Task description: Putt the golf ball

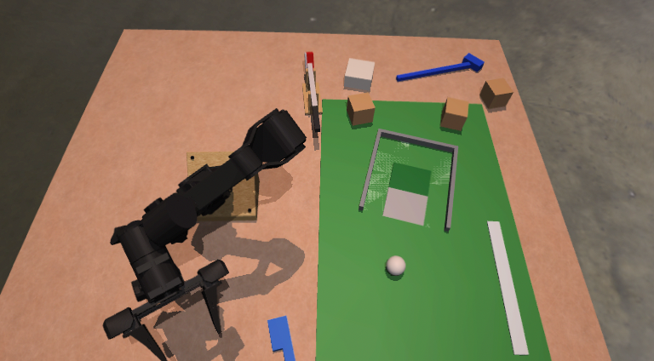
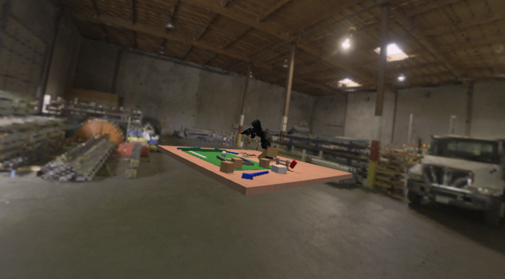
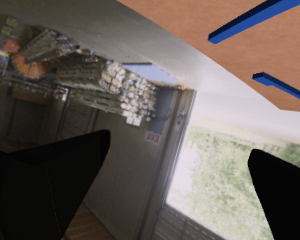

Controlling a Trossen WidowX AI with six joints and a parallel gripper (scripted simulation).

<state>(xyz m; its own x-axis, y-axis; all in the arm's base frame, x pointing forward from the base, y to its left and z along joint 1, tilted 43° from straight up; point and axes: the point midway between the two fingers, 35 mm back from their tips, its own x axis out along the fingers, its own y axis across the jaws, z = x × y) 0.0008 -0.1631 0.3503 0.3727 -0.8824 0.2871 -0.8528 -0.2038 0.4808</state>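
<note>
My gripper tip is 380 mm short of the white golf ball, 160 mm to the right of it and 190 mm above it. Round my gripper tip: white strip (620 mm ahead, 100 mm to the left, 210 mm below); then red putter (250 mm ahead, 680 mm to the left, 160 mm below); then grey walled frame (480 mm ahead, 410 mm to the left, 210 mm below).
</note>
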